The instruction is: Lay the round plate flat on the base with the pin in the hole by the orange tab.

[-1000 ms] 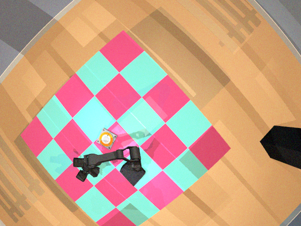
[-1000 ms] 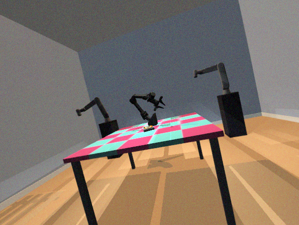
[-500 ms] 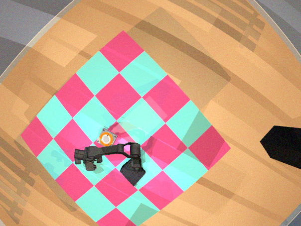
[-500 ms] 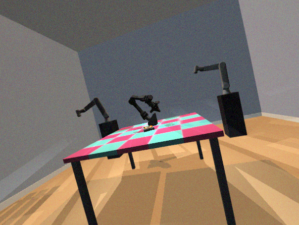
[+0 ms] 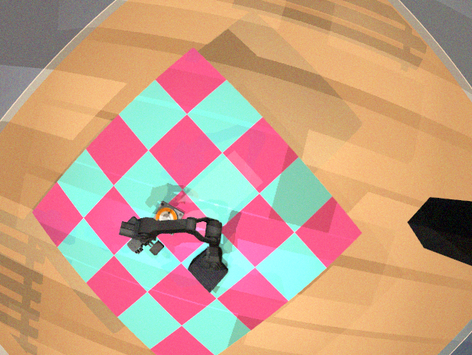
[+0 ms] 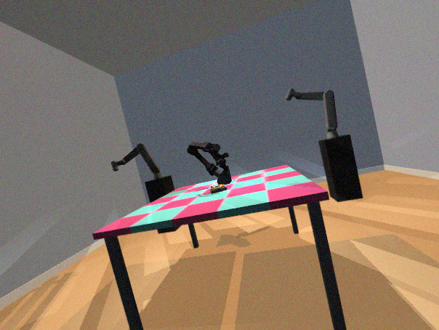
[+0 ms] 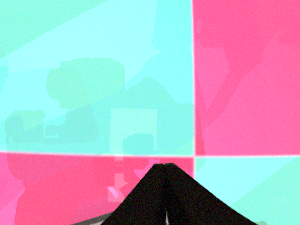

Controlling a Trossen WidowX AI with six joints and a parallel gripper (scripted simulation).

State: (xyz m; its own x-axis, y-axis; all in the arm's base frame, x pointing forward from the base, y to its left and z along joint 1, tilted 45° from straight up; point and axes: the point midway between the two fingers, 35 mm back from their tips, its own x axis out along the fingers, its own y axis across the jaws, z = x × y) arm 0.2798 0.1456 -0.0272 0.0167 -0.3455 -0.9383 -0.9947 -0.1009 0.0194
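My gripper tip is now 10 mm short of the plate, 130 mm to the left of it and 100 mm above it. Also, from my gripper tip: square grey base (110 mm to the right, 120 mm below).
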